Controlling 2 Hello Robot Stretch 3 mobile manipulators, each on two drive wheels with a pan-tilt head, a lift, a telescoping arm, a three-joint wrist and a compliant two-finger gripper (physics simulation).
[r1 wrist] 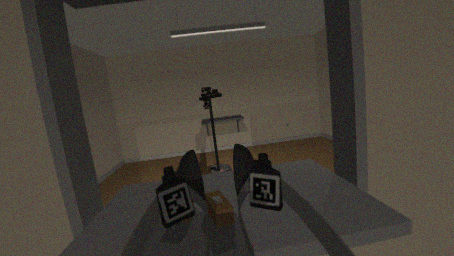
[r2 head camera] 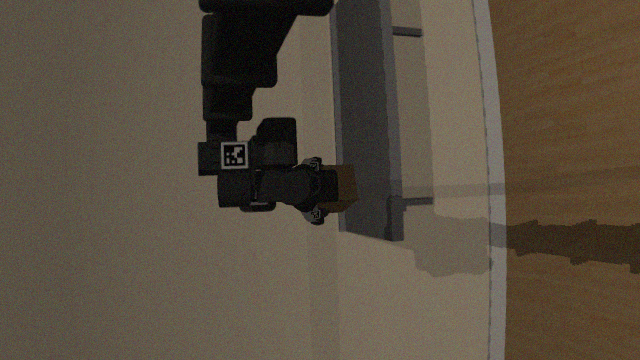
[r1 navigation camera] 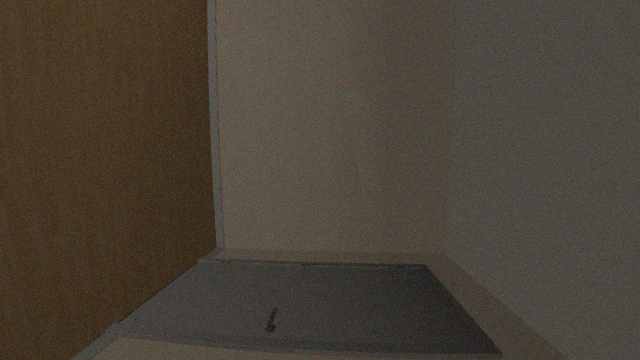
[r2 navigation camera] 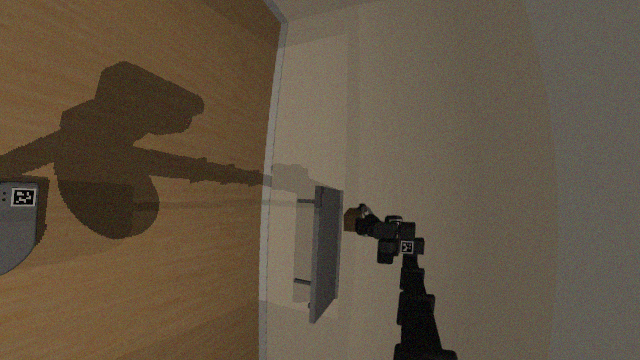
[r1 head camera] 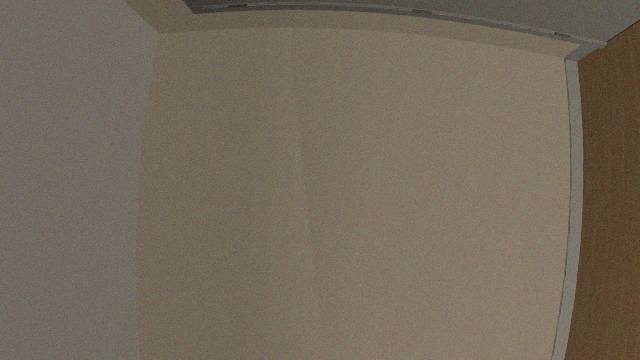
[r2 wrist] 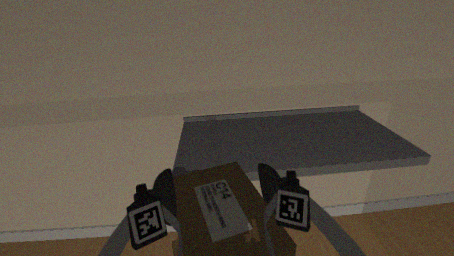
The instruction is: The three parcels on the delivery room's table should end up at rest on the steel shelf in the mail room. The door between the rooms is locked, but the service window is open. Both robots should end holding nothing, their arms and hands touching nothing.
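r1's gripper (r1 wrist: 218, 167) is open at the service window. A small brown parcel (r1 wrist: 220, 209) lies on the grey window ledge (r1 wrist: 350, 217), low between the fingers in the view and not gripped. r2's gripper (r2 head camera: 320, 188) (r2 wrist: 218, 184) is shut on the parcel labelled C14 (r2 head camera: 348, 188) (r2 navigation camera: 351, 220) (r2 wrist: 187, 200). It holds this parcel above one end of the steel shelf (r2 head camera: 365, 110) (r2 navigation camera: 327, 250) (r2 wrist: 300, 140); the exact gap is hard to tell. The shelf also shows far off in the r1 wrist view (r1 wrist: 227, 119). The third parcel and the delivery room's table do not show.
r2's mast (r1 wrist: 214, 135) stands in the mail room before the shelf. Window frame posts (r1 wrist: 67, 110) (r1 wrist: 342, 100) flank r1's gripper. r2's extended arm (r2 head camera: 240, 50) (r2 navigation camera: 419, 315) runs along the wall. A grey door with a handle (r1 navigation camera: 320, 300) shows beside r1.
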